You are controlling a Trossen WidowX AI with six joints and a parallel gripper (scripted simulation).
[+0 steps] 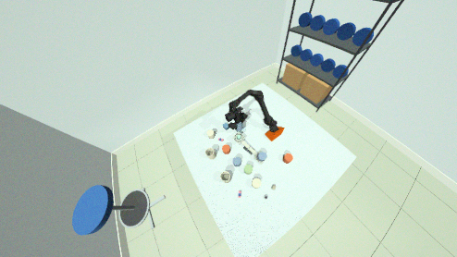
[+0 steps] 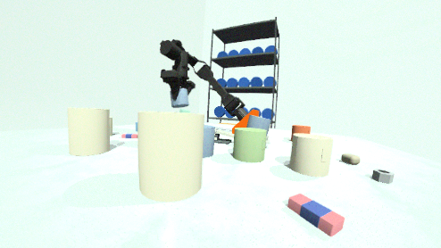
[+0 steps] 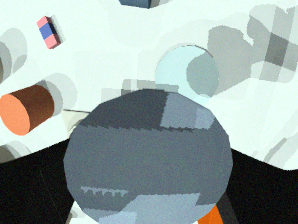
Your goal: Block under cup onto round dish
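Right now my gripper tip is 13 cm above the pale blue round dish, 4 cm to the left of it and 4 cm past it. Also, from my gripper tip: balance beam: 19 cm to the left, 10 cm below.
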